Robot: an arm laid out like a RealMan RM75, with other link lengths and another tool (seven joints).
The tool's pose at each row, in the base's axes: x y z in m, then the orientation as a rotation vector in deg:
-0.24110 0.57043 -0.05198 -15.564 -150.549 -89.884
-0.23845 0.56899 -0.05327 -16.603 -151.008 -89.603
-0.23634 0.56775 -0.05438 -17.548 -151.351 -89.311
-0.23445 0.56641 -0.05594 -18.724 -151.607 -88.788
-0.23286 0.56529 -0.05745 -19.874 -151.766 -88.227
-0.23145 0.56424 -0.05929 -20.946 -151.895 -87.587
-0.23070 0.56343 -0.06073 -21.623 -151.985 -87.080
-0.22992 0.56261 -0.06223 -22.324 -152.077 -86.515
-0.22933 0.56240 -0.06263 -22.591 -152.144 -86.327
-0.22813 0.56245 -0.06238 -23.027 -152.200 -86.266
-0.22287 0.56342 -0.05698 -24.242 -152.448 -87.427
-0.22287 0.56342 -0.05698 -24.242 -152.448 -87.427
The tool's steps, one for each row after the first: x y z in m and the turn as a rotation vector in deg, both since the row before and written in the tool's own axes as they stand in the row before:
-0.00296 -0.00129 -0.00057 0.255 -0.659 0.385
-0.00239 -0.00113 -0.00046 0.234 -0.535 0.391
-0.00227 -0.00159 -0.00031 0.344 -0.488 0.609
-0.00196 -0.00149 -0.00014 0.344 -0.400 0.648
-0.00184 -0.00175 0.00010 0.387 -0.326 0.641
-0.00111 -0.00143 0.00008 0.309 -0.181 0.425
-0.00116 -0.00147 0.00012 0.345 -0.177 0.450
-0.00068 -0.00029 0.00007 0.121 -0.102 0.148
-0.00110 0.00054 0.00000 0.034 -0.208 0.205
-0.00391 0.00632 -0.00160 -0.713 -1.090 0.179
0.00000 0.00000 0.00000 0.000 0.000 0.000

